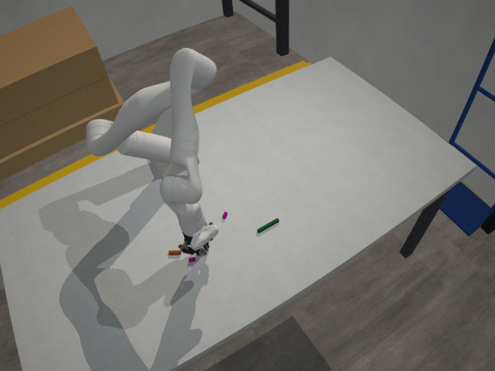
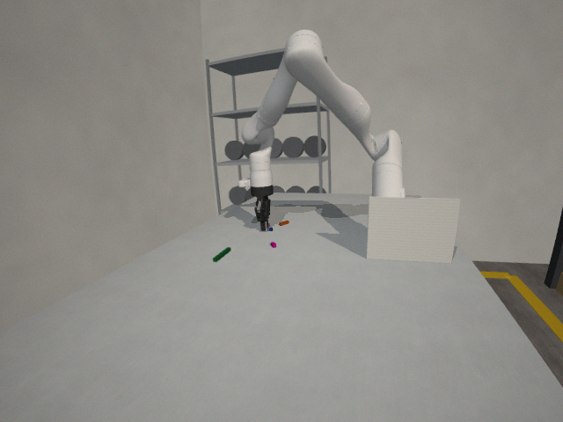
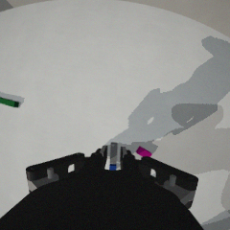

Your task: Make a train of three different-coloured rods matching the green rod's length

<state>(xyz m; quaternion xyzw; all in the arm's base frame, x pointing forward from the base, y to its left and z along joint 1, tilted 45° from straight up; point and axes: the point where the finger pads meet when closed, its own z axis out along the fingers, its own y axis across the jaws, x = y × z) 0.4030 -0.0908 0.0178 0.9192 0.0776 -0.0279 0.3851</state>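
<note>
The grey rod is 1 cm below my hand. Also, from my hand: blue rod: 2 cm behind, 1 cm below; orange rod: 8 cm to the right, 4 cm behind, 1 cm below; green rod: 23 cm to the left, 4 cm ahead, 1 cm below.
</note>
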